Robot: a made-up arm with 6 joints. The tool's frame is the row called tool.
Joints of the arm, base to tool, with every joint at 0 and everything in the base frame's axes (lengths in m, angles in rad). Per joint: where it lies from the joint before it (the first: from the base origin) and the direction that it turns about. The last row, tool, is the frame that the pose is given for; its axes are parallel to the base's.
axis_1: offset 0 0 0.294 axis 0 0 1
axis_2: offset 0 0 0 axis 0 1 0
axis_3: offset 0 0 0.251 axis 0 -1 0
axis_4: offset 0 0 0 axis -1 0 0
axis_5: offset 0.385 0 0 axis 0 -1 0
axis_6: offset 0 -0.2 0 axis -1 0 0
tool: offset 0 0 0
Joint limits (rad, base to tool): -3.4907..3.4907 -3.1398..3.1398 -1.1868..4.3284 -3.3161..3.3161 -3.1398..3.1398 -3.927..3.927
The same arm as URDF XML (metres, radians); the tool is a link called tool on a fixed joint. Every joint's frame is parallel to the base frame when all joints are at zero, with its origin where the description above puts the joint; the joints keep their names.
<robot name="arm">
<link name="base"/>
<link name="link1"/>
<link name="link2"/>
<link name="link3"/>
<link name="link4"/>
<link name="link5"/>
<link name="link6"/>
<link name="tool"/>
<joint name="axis_1" type="revolute"><parent link="base"/><child link="link1"/><origin xyz="0.0000 0.0000 0.2940"/><axis xyz="0 0 1"/><limit lower="-3.4907" upper="3.4907"/></joint>
<joint name="axis_2" type="revolute"><parent link="link1"/><child link="link2"/><origin xyz="0.0000 0.0000 0.0000"/><axis xyz="0 1 0"/><limit lower="-3.1398" upper="3.1398"/></joint>
<joint name="axis_3" type="revolute"><parent link="link2"/><child link="link3"/><origin xyz="0.0000 0.0000 0.2510"/><axis xyz="0 -1 0"/><limit lower="-1.1868" upper="4.3284"/></joint>
<joint name="axis_4" type="revolute"><parent link="link3"/><child link="link4"/><origin xyz="0.0000 0.0000 0.0000"/><axis xyz="-1 0 0"/><limit lower="-3.3161" upper="3.3161"/></joint>
<joint name="axis_5" type="revolute"><parent link="link4"/><child link="link5"/><origin xyz="0.3850 0.0000 0.0000"/><axis xyz="0 -1 0"/><limit lower="-3.1398" upper="3.1398"/></joint>
<joint name="axis_6" type="revolute"><parent link="link5"/><child link="link6"/><origin xyz="0.0000 -0.2000 0.0000"/><axis xyz="-1 0 0"/><limit lower="-3.9270" upper="3.9270"/></joint>
<joint name="tool_joint" type="fixed"><parent link="link6"/><child link="tool"/><origin xyz="0.0000 0.0000 0.0000"/></joint>
</robot>

